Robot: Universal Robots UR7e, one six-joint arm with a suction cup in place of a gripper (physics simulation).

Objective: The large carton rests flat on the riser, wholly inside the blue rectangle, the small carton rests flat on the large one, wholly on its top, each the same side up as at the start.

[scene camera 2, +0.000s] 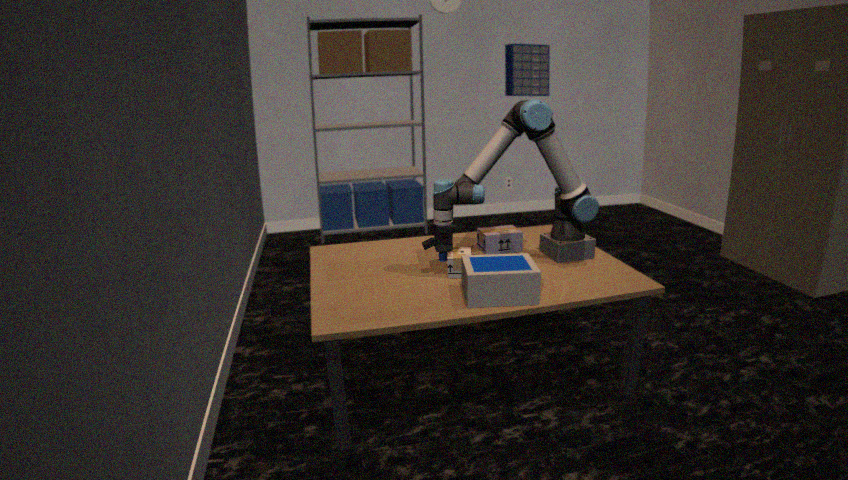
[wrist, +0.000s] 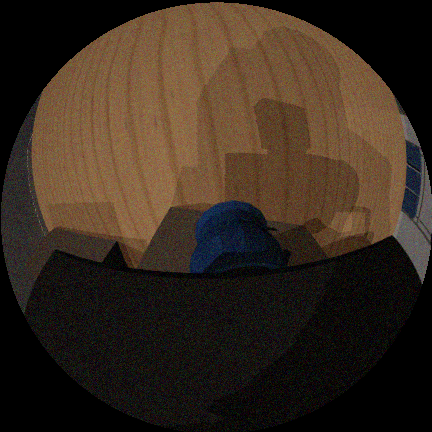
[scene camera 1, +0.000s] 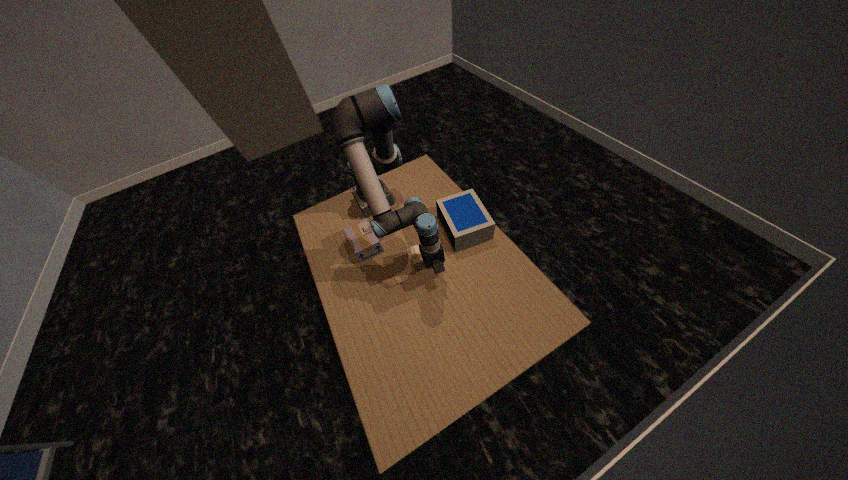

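My suction gripper (scene camera 1: 438, 270) (scene camera 2: 443, 257) (wrist: 232, 220) points down beside the small carton, at its side away from the arm's base. The blue cup appears off the carton's top, with no carton on it; contact with the side face cannot be told. The pale small carton (scene camera 1: 415, 251) (scene camera 2: 453, 267) (wrist: 162, 242) stands upright on the table, partly hidden by the tool in scene camera 1 and by the riser in scene camera 2. The lilac large carton (scene camera 1: 370, 249) (scene camera 2: 502, 241) stands on the table near the arm's base. The riser (scene camera 1: 474, 239) (scene camera 2: 502, 289) bears the blue rectangle (scene camera 1: 465, 212) (scene camera 2: 501, 263).
The wooden table (scene camera 1: 416, 368) (scene camera 2: 368, 297) carries these things. The riser stands close to the small carton, by a long table edge. The arm's forearm (scene camera 1: 367, 178) (scene camera 2: 490, 154) passes above the large carton. A storage rack (scene camera 2: 423, 118) stands against the wall behind the table.
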